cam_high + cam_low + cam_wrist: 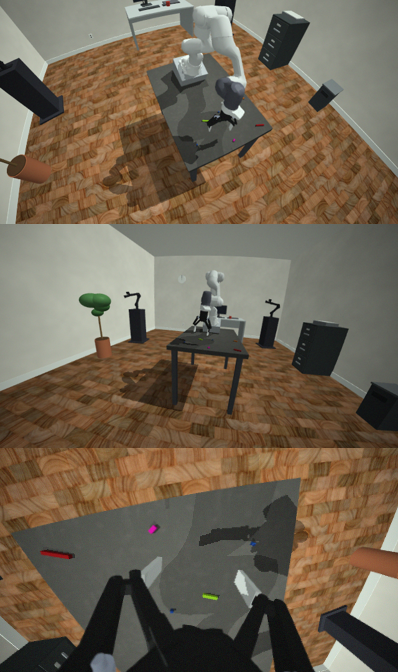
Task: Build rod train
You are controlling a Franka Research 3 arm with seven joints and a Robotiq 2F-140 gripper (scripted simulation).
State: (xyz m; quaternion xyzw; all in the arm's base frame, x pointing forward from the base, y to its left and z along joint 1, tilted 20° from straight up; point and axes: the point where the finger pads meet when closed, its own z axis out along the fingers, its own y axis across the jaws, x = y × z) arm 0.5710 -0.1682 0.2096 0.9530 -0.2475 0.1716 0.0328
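The lime rod lies 160 mm behind my hand, 120 mm below it and 10 mm to the left of it. Also, from my hand: magenta rod (120 mm below, 100 mm ahead, 80 mm to the left); orange rod (420 mm to the left, 160 mm behind, 120 mm below); red rod (350 mm to the left, 130 mm ahead, 120 mm below).
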